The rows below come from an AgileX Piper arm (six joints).
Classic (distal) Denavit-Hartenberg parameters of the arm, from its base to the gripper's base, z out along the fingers. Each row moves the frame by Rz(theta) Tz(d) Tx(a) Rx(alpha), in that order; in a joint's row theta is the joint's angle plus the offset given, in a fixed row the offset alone. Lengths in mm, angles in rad.
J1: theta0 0, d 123, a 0, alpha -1.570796
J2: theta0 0.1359, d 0, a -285, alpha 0
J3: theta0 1.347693, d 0, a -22, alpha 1.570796
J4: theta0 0, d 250.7, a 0, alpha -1.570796
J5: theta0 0, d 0, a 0, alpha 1.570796
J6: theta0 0, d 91, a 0, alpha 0
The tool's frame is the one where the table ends.
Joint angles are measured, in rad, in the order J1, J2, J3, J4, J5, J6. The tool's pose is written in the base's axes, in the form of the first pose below.
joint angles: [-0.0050 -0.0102 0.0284 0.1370 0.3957 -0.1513]
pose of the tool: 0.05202 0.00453 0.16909 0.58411 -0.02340 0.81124 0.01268
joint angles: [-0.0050 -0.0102 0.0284 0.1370 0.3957 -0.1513]
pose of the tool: 0.05202 0.00453 0.16909 0.58411 -0.02340 0.81124 0.01268
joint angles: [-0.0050 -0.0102 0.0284 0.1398 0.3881 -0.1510]
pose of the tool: 0.05224 0.00454 0.16975 0.58720 -0.02215 0.80903 0.01358
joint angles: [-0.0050 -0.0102 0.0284 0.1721 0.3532 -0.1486]
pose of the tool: 0.05318 0.00512 0.17291 0.60139 -0.01062 0.79846 0.02609
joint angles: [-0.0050 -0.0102 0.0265 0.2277 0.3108 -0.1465]
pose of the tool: 0.05413 0.00601 0.17753 0.61878 0.00823 0.78409 0.04742
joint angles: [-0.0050 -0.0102 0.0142 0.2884 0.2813 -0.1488]
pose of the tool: 0.05442 0.00691 0.18462 0.63438 0.02631 0.76941 0.06982
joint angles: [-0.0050 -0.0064 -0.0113 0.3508 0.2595 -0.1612]
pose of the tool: 0.05421 0.00775 0.19534 0.65013 0.04033 0.75339 0.09005
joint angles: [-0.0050 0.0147 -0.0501 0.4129 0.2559 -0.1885]
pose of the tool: 0.05436 0.00897 0.20808 0.65783 0.04711 0.74409 0.10658
